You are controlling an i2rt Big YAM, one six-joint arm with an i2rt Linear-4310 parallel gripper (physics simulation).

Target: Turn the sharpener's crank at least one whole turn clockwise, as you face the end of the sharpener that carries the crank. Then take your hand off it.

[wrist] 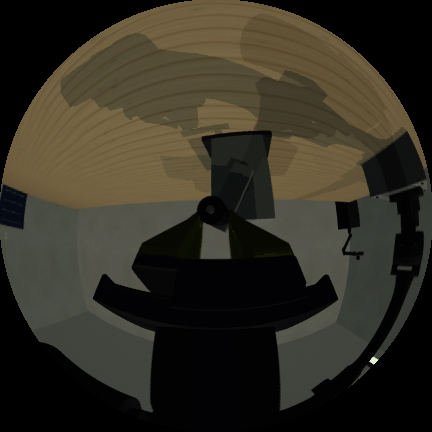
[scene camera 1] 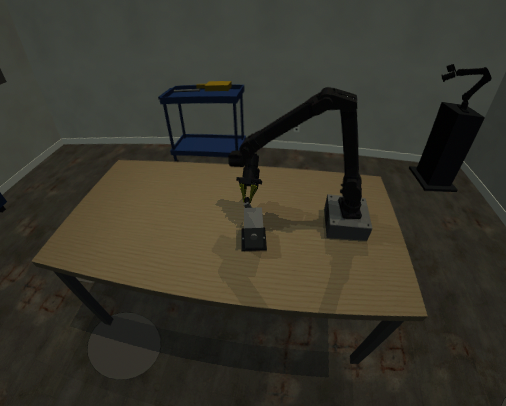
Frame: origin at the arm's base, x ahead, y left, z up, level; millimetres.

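Seen in the pictures: gripper, fingertip midpoint: [wrist: 215, 215] [scene camera 1: 246, 202]; arm's base at its link origin: [scene camera 1: 349, 209].
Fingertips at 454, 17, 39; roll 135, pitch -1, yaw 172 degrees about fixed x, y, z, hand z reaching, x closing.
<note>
Offsets run from my fingertips to a thing's top centre, as dx, dy, dz. "spot": to the spot under its first point. Level surfaces: height alone.
The grey sharpener @(spot: -33, +100, +0) [scene camera 1: 253, 219] [wrist: 265, 185] stands on the wooden table, with a dark base. Its crank end faces the back of the table in the scene view. The crank's dark round knob @(spot: -3, -3, +9) [scene camera 1: 247, 200] [wrist: 210, 209] is at the upper end of the crank, above and behind the sharpener's body. My gripper [scene camera 1: 247, 198] [wrist: 215, 215] points down from above with its yellow-green fingers shut on the crank's knob. The crank's arm is partly hidden behind the knob and lies in shadow in the wrist view.
The arm's grey base box [scene camera 1: 348, 228] stands on the table @(dz -127) [scene camera 1: 150, 250] to the right of the sharpener. A blue cart [scene camera 1: 202, 97] stands behind the table. A black pedestal [scene camera 1: 446, 145] with a small arm stands at the back right.
</note>
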